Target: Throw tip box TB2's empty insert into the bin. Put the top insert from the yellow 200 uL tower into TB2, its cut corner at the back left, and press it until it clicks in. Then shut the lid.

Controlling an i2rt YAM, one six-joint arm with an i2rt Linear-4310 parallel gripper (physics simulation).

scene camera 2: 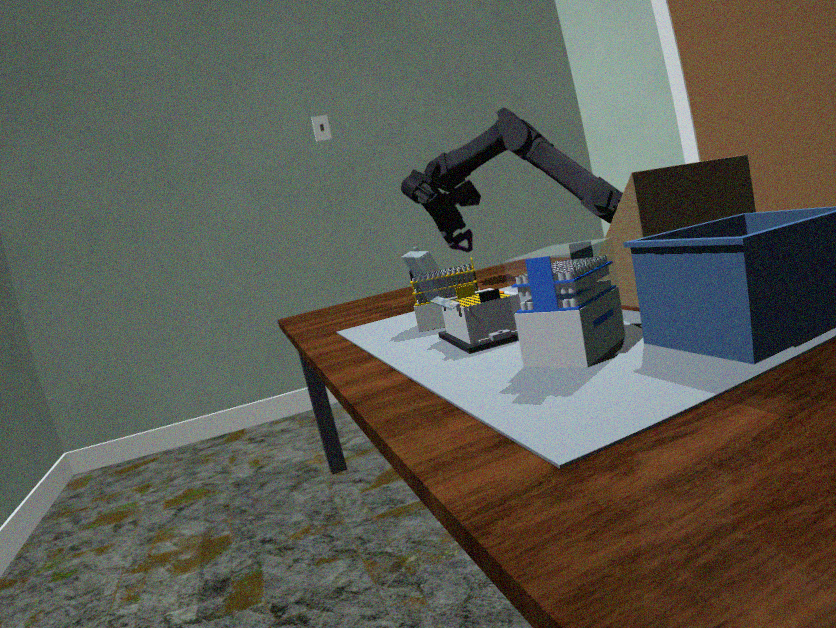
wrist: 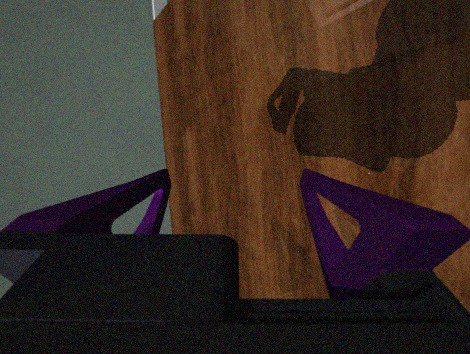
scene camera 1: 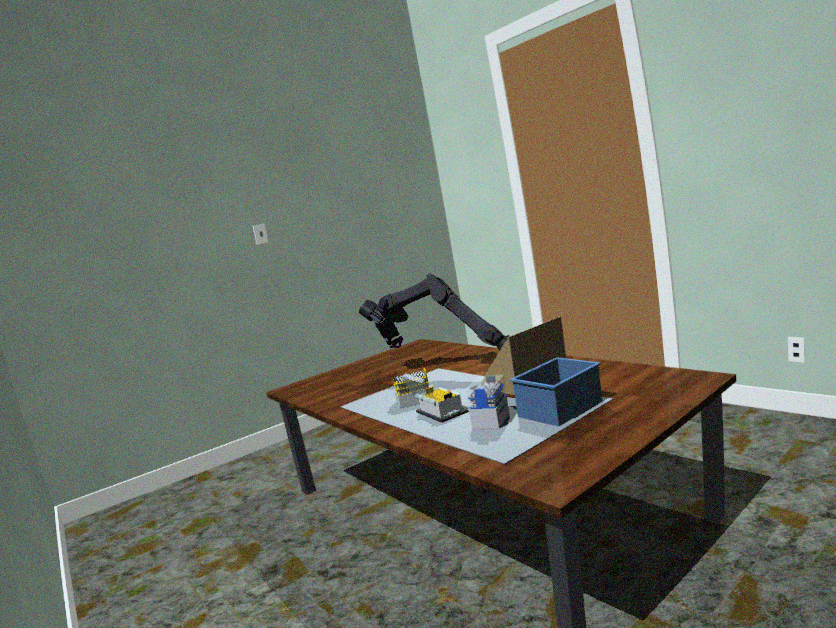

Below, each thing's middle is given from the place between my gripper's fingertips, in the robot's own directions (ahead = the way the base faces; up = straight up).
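Counting from my hand, I find the blue bin (scene camera 2: 744, 288) 6 cm below, 17 cm ahead and 97 cm to the left. The blue-topped tip tower (scene camera 2: 566, 302) is also 6 cm below my hand, but 32 cm ahead of it and 82 cm to the left of it.
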